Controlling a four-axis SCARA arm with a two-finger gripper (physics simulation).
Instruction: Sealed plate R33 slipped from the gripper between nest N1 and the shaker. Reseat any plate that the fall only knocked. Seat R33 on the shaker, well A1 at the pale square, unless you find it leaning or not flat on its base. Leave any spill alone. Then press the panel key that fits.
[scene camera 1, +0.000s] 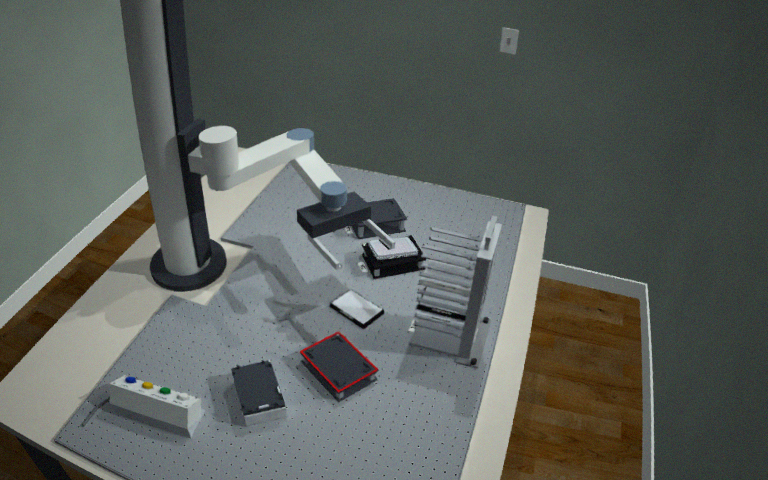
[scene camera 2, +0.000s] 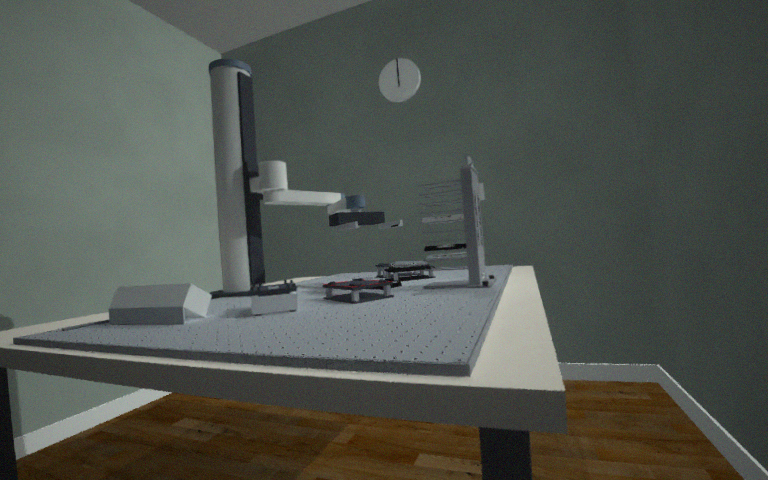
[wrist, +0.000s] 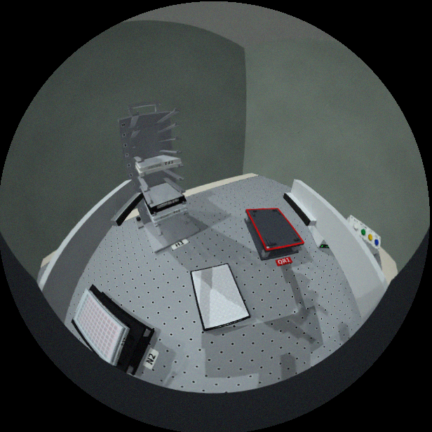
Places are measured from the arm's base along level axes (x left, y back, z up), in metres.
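Where they show: gripper, fingertip midpoint: (scene camera 1: 366, 255) (scene camera 2: 379, 223); arm's base, origin of the base link: (scene camera 1: 188, 265) (scene camera 2: 244, 294).
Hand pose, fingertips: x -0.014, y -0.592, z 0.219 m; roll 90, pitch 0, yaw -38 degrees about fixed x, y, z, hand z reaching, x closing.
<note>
Each offset is from my fingertips to the centre of the thing. "spot": to the spot under its first point.
A flat plate @[dx +0.009, dy +0.025, dz -0.199 m] (scene camera 1: 356, 308) (wrist: 220, 296) with a black rim and a pale, shiny top lies on the mat between nest N2 @[spot: dx +0.210, dy -0.010, dz -0.201 m] (scene camera 1: 390, 268) (wrist: 139, 345) and the red-edged nest QR1 @[dx -0.218, dy -0.007, dz -0.183 m] (scene camera 1: 338, 362) (scene camera 2: 356, 284) (wrist: 275, 229). Its label does not show. A pink-white well plate (scene camera 1: 394, 247) (wrist: 101, 325) is on N2; I cannot tell if it sits level. The shaker @[spot: dx -0.381, dy +0.135, dz -0.151 m] (scene camera 1: 257, 387) (scene camera 2: 274, 302) has a dark top and a small pale mark at its front edge. The panel @[dx -0.515, dy +0.353, dz -0.164 m] (scene camera 1: 155, 399) (scene camera 2: 150, 305) (wrist: 367, 234) has blue, yellow, green and white keys. My gripper (scene camera 1: 365, 254) (scene camera 2: 376, 224) (wrist: 212, 183) is open, empty, above the mat near N2.
The rack H1 @[dx +0.000, dy -0.244, dz -0.019 m] (scene camera 1: 475, 305) (scene camera 2: 474, 226) (wrist: 146, 135) stands at the right in the scene views, holding a black-edged plate @[dx +0.001, dy -0.216, dz -0.091 m] (scene camera 1: 441, 312) (scene camera 2: 445, 247) (wrist: 166, 197) and pale ones. A dark nest @[dx +0.415, dy +0.101, dz -0.176 m] (scene camera 1: 387, 210) stands behind N2, partly hidden by the gripper body.
</note>
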